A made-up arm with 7 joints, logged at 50 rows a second.
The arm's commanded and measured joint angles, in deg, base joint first. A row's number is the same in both.
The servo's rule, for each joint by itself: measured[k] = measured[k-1] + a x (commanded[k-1-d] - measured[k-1]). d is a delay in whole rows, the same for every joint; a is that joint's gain. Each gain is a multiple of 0.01, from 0.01 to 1. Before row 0 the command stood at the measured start. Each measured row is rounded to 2 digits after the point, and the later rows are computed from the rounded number. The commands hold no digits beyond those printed.
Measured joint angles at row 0:
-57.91 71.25 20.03 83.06 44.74 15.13 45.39
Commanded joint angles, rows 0 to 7:
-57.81 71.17 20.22 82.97 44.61 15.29 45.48
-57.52 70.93 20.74 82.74 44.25 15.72 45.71
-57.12 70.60 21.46 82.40 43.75 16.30 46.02
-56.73 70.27 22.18 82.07 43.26 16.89 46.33
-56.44 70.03 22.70 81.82 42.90 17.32 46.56
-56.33 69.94 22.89 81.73 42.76 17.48 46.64
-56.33 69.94 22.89 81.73 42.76 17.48 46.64
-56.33 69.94 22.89 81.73 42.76 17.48 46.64
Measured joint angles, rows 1 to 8:
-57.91 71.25 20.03 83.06 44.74 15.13 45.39
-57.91 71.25 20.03 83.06 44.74 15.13 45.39
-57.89 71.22 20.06 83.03 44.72 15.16 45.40
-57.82 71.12 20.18 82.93 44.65 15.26 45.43
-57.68 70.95 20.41 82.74 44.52 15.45 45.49
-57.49 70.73 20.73 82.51 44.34 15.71 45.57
-57.28 70.50 21.08 82.27 44.14 16.00 45.67
-57.09 70.32 21.41 82.08 43.95 16.27 45.77
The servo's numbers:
d 2
a 0.20 0.33 0.18 0.35 0.14 0.18 0.10

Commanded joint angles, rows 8 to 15:
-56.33 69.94 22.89 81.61 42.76 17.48 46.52
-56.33 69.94 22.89 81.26 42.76 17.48 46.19
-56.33 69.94 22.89 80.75 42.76 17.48 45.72
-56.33 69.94 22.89 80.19 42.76 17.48 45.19
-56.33 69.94 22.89 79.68 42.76 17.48 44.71
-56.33 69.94 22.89 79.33 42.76 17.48 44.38
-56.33 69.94 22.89 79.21 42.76 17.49 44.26
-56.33 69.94 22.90 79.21 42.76 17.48 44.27
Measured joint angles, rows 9 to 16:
-56.94 70.19 21.68 81.96 43.78 16.49 45.86
-56.82 70.11 21.90 81.88 43.64 16.67 45.94
-56.72 70.05 22.08 81.79 43.52 16.82 46.00
-56.64 70.01 22.23 81.60 43.41 16.94 46.02
-56.58 69.99 22.35 81.30 43.32 17.04 45.99
-56.53 69.97 22.45 80.91 43.24 17.12 45.91
-56.49 69.96 22.53 80.48 43.17 17.18 45.79
-56.46 69.95 22.59 80.08 43.11 17.23 45.65

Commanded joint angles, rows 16 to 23:
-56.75 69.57 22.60 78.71 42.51 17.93 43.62
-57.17 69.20 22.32 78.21 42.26 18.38 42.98
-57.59 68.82 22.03 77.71 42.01 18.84 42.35
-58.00 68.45 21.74 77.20 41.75 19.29 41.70
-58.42 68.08 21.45 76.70 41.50 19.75 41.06
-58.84 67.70 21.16 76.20 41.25 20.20 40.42
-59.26 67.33 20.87 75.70 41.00 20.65 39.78
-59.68 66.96 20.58 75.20 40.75 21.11 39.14
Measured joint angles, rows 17 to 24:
-56.43 69.95 22.64 79.78 43.06 17.28 45.51
-56.41 69.95 22.69 79.58 43.02 17.32 45.39
-56.48 69.82 22.67 79.28 42.95 17.43 45.21
-56.62 69.62 22.61 78.91 42.85 17.60 44.99
-56.81 69.36 22.51 78.49 42.73 17.82 44.73
-57.05 69.06 22.37 78.04 42.59 18.08 44.43
-57.32 68.74 22.20 77.57 42.44 18.38 44.09
-57.62 68.40 22.01 77.09 42.27 18.71 43.72

